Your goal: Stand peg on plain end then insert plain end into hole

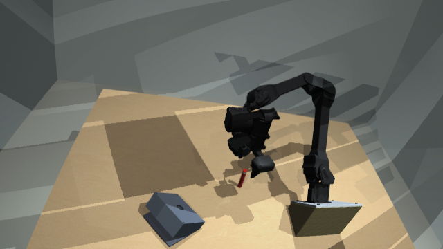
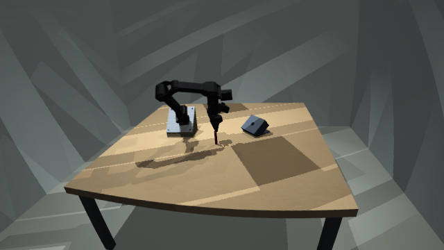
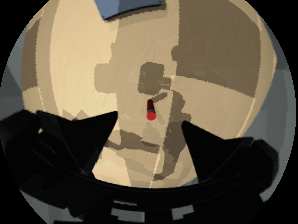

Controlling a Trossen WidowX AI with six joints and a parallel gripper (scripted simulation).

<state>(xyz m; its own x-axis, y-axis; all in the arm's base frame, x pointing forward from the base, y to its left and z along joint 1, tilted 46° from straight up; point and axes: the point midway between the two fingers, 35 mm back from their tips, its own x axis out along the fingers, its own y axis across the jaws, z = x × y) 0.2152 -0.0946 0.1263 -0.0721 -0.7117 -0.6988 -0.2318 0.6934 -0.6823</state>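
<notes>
My gripper tip is now 4 cm above the red peg. Also, from my gripper tip: sloped panel (23 cm ahead, 15 cm to the left, 6 cm below).
</notes>
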